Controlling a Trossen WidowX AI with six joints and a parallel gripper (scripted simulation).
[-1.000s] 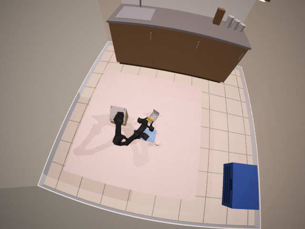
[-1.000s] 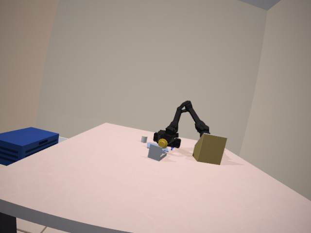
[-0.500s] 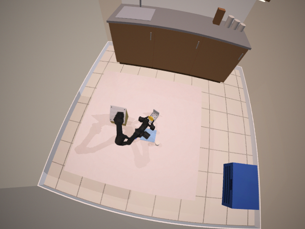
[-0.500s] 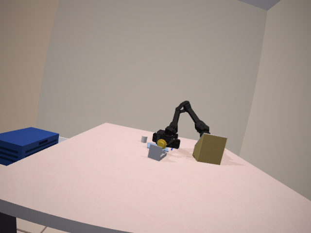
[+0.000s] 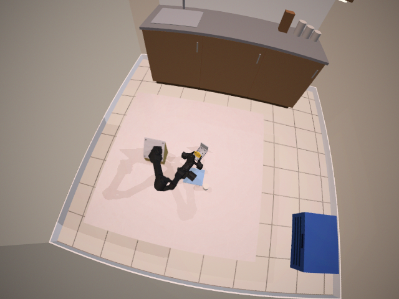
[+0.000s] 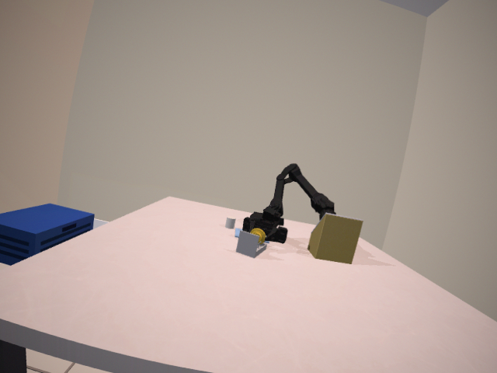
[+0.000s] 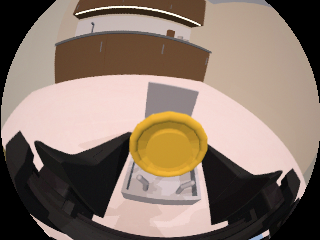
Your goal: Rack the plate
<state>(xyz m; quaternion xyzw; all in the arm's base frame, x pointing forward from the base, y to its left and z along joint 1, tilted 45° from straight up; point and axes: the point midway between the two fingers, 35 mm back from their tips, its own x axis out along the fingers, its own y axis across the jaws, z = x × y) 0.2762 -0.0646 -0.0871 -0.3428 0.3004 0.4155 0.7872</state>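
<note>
My gripper tip is now 10 mm to the left of the yellow plate. From my gripper tip the other things lie so: blue utensil (130 mm behind, 200 mm to the right, 50 mm below); light blue mat (10 mm behind, 170 mm to the right, 50 mm below); grey dish rack (10 mm ahead, 20 mm to the left, 30 mm below).
</note>
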